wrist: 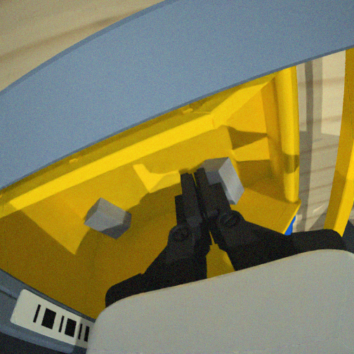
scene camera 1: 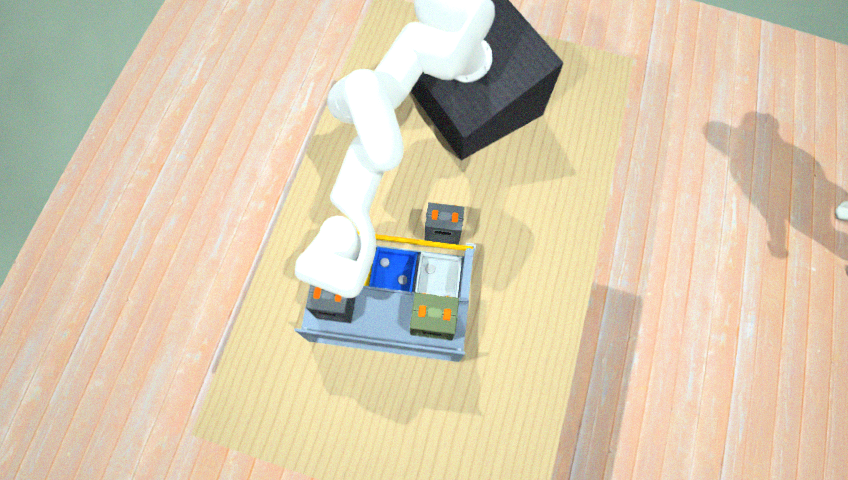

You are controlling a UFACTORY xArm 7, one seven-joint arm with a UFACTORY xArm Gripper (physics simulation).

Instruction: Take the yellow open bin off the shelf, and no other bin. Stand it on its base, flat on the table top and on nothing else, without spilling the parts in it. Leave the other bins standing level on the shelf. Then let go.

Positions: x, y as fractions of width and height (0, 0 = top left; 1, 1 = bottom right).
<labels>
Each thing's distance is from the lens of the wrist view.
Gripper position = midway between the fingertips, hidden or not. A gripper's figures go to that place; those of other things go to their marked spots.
my gripper (wrist: 0.56, 0.53): 14 cm
yellow open bin (wrist: 0.72, 0.35): 14 cm
grey part (wrist: 0.62, 0.48): 12 cm
grey part (wrist: 0.31, 0.62): 16 cm
</labels>
